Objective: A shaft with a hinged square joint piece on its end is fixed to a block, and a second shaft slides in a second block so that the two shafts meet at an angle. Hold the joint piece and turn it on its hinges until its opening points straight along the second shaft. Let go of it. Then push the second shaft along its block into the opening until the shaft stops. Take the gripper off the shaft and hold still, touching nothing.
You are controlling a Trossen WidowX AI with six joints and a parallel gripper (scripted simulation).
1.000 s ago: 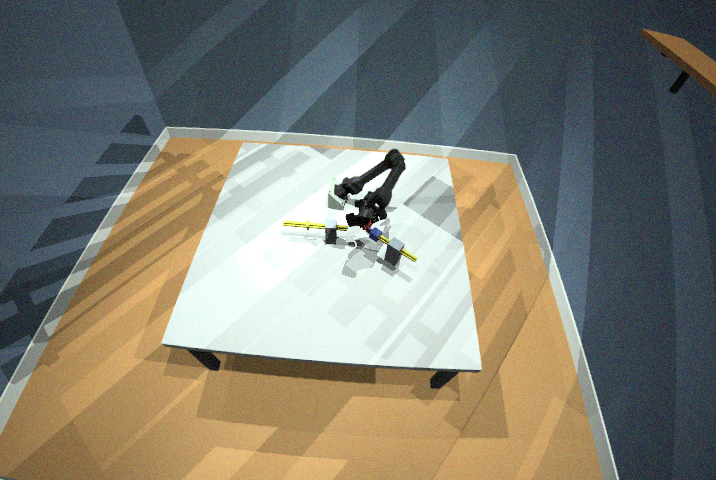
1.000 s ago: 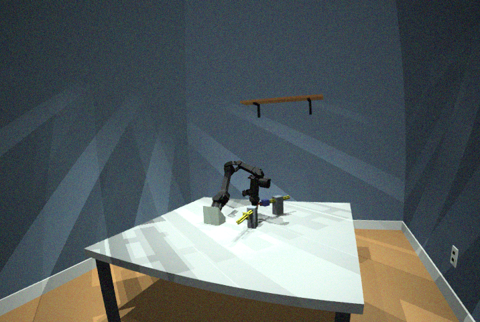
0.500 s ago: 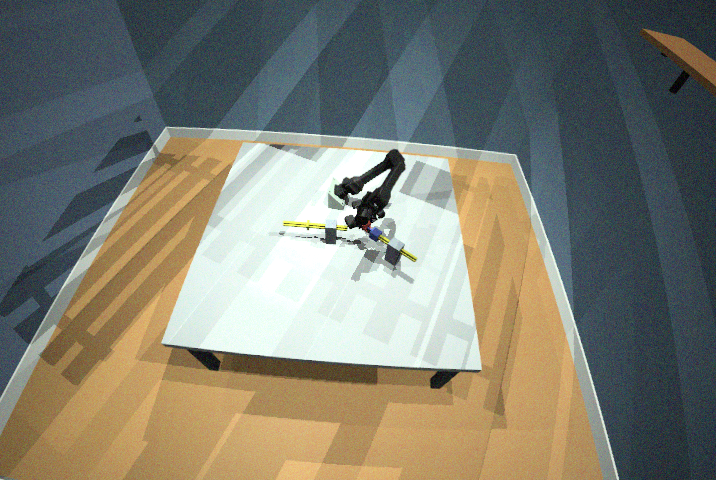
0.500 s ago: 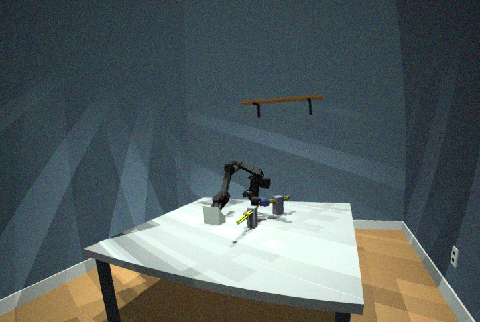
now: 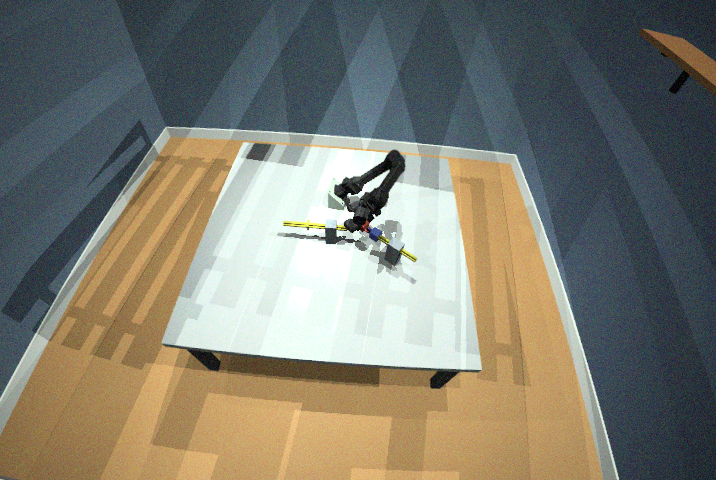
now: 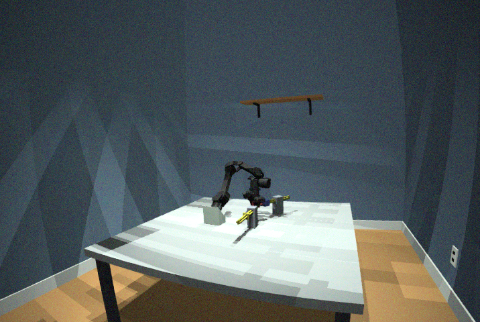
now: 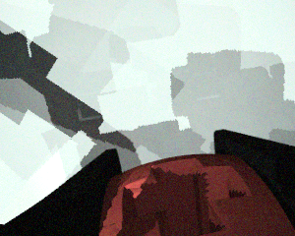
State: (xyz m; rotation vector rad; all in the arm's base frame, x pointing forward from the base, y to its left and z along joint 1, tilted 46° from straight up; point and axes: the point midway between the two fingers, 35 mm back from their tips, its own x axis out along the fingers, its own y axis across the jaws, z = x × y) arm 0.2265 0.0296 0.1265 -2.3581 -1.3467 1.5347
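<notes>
Now: gripper tip 40 mm below the red joint piece, 10 mm to the right of it and 10 mm short of it.
</notes>
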